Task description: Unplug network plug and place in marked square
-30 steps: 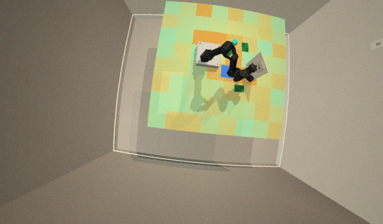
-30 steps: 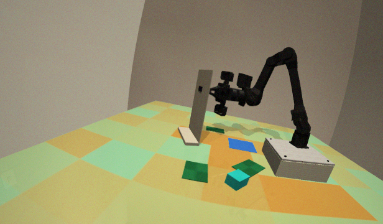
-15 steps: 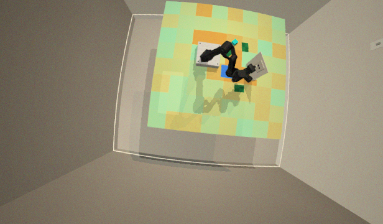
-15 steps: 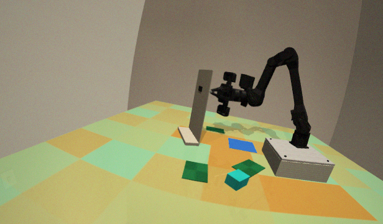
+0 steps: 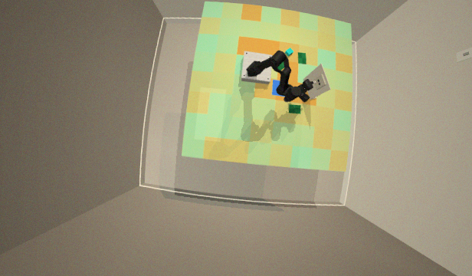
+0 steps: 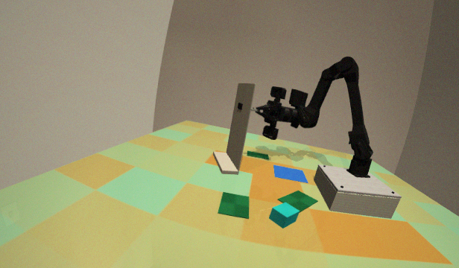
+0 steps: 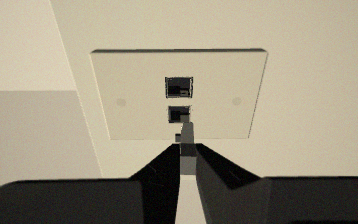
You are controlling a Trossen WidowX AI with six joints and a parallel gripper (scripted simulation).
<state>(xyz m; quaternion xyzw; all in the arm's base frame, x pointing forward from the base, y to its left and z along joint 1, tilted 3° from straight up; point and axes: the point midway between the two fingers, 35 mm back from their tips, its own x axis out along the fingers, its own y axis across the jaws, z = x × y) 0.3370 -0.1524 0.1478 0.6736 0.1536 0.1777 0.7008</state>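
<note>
The blue marked square is 20 cm below my gripper tip, 16 cm behind it and 3 cm to the left of it. From my gripper tip the other things lie so: upright beige panel 7 cm below, 6 cm ahead, 1 cm to the left; then grey network plug right at my gripper tip.
</note>
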